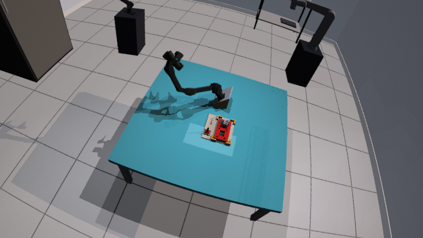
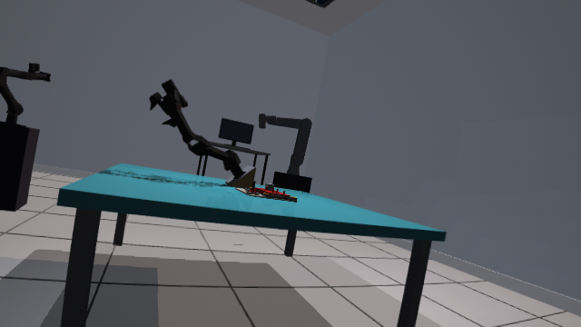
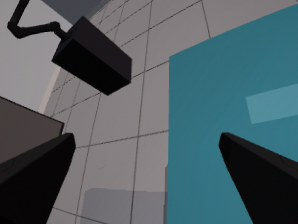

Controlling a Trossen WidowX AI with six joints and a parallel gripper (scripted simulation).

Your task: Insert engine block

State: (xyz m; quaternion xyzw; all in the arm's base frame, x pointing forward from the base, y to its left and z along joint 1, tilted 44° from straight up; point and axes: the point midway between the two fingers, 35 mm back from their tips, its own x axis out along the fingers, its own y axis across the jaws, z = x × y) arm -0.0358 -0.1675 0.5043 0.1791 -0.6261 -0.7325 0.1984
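The engine block is 550 mm to the left of my gripper tip, 350 mm ahead of it and 250 mm below it.
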